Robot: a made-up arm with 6 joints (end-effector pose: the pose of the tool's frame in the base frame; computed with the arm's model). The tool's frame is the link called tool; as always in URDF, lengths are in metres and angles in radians. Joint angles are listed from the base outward.
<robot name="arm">
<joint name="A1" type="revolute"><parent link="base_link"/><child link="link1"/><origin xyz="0 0 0.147" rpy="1.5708 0 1.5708"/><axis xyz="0 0 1"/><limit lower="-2.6" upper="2.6" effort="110" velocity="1.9"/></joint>
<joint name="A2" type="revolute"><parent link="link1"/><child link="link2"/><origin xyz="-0.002 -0.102 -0.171" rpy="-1.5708 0 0"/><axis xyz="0 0 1"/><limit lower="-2.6" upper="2.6" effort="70" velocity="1.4"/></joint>
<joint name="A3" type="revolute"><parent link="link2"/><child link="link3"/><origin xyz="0.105 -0.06 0.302" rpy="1.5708 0 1.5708"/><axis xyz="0 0 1"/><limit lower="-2.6" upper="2.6" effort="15" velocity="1.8"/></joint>
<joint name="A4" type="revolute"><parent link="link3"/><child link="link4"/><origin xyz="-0.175 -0.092 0.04" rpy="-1.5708 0 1.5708"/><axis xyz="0 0 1"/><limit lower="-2.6" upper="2.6" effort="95" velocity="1.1"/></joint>
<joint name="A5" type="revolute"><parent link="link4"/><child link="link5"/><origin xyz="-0.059 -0.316 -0.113" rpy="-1.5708 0 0"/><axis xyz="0 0 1"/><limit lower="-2.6" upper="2.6" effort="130" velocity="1.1"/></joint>
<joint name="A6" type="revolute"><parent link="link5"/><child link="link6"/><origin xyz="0.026 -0.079 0.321" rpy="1.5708 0 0"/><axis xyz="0 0 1"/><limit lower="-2.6" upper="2.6" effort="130" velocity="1"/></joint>
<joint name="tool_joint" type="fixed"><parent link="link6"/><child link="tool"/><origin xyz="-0.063 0.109 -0.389" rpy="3.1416 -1.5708 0"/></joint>
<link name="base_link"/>
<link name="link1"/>
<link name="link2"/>
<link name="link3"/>
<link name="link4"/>
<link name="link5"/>
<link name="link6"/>
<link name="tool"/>
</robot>
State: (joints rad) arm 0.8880 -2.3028 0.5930 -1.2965 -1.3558 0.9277
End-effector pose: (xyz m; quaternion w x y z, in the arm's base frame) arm 0.1128 -0.3271 0.1348 0.3090 -0.2122 -0.7703 0.5158
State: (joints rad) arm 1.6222 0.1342 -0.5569 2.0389 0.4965 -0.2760
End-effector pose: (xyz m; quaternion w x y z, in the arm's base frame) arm -0.2813 -0.0158 0.5240 0.1887 -0.9586 0.1653 0.1345
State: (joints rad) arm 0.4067 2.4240 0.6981 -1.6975 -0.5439 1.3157
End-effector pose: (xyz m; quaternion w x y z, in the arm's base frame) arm -0.1169 -0.3477 0.2894 0.5602 -0.3036 -0.2783 0.7187
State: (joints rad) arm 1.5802 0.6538 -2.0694 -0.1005 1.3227 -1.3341
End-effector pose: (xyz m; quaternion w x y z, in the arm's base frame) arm 0.1998 -0.2877 0.4522 0.1450 -0.2580 0.0511 0.9538
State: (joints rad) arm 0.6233 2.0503 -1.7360 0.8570 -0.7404 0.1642
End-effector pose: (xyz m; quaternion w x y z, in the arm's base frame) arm -0.2536 0.1276 0.2578 0.0964 -0.4382 0.3084 -0.8388
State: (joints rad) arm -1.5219 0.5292 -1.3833 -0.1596 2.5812 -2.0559
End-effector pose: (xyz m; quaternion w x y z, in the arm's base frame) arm 0.2518 0.3740 -0.1721 0.2570 0.3492 -0.8511 -0.2959
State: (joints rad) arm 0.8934 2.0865 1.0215 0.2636 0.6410 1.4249
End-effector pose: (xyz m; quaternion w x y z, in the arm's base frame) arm -0.2365 -0.3550 -0.1184 0.3372 0.4790 0.3730 0.7195
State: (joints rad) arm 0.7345 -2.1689 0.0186 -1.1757 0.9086 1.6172
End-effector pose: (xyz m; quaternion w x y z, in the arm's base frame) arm -0.2940 0.1272 0.1478 0.7257 0.3154 0.0110 -0.6114
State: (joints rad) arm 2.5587 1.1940 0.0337 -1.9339 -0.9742 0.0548
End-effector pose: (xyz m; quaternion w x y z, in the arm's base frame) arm -0.5258 -0.1205 0.0413 0.8967 0.4008 -0.0307 -0.1855
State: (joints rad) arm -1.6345 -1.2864 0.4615 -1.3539 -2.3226 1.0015
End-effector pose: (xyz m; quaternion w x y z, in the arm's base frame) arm 0.2502 0.0901 0.2559 0.1309 -0.2119 0.2600 0.9329
